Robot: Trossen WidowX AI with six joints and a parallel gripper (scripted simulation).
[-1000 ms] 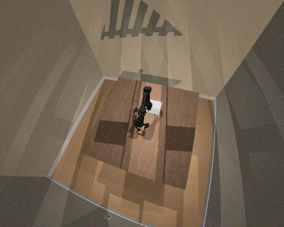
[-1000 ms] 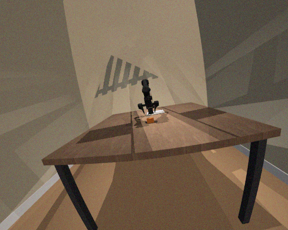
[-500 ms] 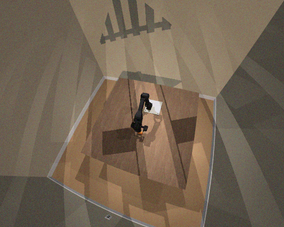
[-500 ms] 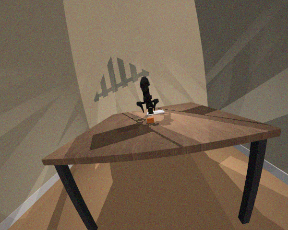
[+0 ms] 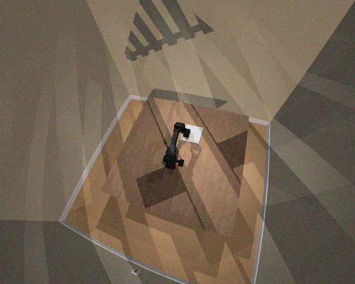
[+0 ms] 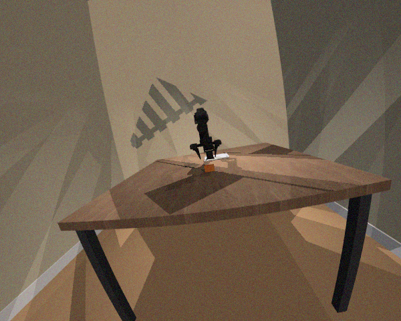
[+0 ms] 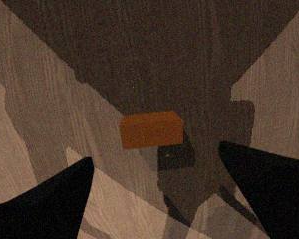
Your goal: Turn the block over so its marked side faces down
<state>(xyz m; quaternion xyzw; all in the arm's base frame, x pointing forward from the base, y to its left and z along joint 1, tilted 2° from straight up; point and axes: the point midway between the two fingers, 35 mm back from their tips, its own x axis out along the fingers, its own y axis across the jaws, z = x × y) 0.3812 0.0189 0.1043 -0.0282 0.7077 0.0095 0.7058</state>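
Right now the orange block is 6 cm below my gripper tip and 1 cm behind it.
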